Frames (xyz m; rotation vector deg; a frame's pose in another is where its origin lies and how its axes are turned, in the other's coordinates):
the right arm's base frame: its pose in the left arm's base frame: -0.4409 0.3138 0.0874 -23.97 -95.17 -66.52
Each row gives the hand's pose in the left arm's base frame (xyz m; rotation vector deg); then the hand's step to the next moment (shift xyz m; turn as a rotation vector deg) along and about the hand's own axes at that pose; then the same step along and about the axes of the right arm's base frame.
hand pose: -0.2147 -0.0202 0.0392 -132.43 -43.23 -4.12
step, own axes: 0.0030 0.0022 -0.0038 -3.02 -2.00 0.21
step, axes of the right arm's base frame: 0.0008 0.0032 -0.0042 1.81 -2.60 1.77
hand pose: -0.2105 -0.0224 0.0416 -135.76 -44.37 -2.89
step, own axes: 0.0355 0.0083 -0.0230 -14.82 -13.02 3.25
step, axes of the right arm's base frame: 0.0033 0.0378 -0.0205 8.94 -12.69 12.60
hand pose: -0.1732 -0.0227 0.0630 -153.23 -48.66 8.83
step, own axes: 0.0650 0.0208 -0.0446 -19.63 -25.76 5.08
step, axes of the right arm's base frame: -0.0027 0.0749 -0.0321 14.03 -16.04 24.91
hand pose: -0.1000 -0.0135 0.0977 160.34 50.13 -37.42
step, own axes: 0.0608 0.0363 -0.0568 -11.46 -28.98 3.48
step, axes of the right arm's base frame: -0.0189 0.0822 -0.0334 8.30 -10.18 28.47
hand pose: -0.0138 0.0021 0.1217 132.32 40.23 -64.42
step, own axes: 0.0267 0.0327 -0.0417 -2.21 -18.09 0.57
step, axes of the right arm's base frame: -0.0197 0.0498 -0.0256 0.42 -4.27 17.72
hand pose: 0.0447 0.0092 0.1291 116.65 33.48 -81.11
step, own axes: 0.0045 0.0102 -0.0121 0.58 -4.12 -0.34
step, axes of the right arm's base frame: -0.0061 0.0130 -0.0081 -1.06 -0.74 3.97
